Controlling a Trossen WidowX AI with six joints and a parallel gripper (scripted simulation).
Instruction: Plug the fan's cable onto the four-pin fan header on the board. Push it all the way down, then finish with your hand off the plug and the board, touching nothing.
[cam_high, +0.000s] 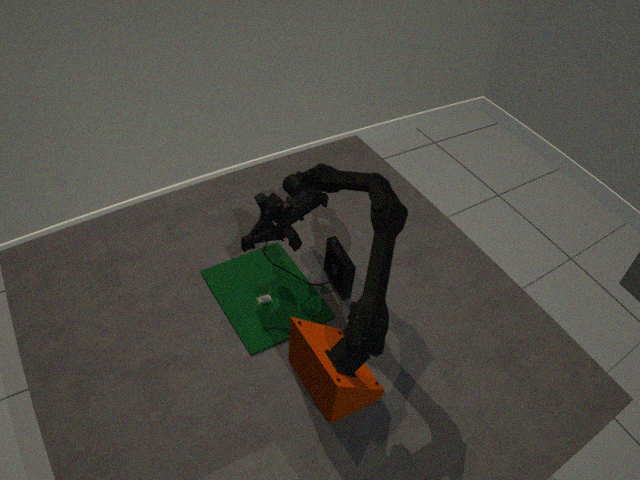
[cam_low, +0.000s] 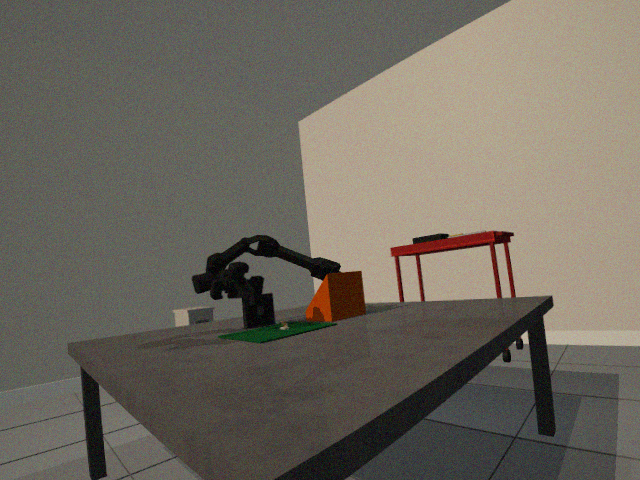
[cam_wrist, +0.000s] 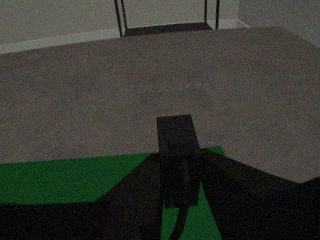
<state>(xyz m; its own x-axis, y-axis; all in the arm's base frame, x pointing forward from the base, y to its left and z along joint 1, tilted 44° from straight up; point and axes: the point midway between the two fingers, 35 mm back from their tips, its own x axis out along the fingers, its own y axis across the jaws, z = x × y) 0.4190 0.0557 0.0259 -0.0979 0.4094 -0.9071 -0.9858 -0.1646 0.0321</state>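
My gripper tip is now 9 cm past the green board, 1 cm to the left of it and 14 cm above it. Also, from my gripper tip: black plug 1 cm to the left, 1 cm below; white-framed fan header 10 cm behind, 12 cm below; black fan 12 cm behind, 19 cm to the right, 7 cm below.
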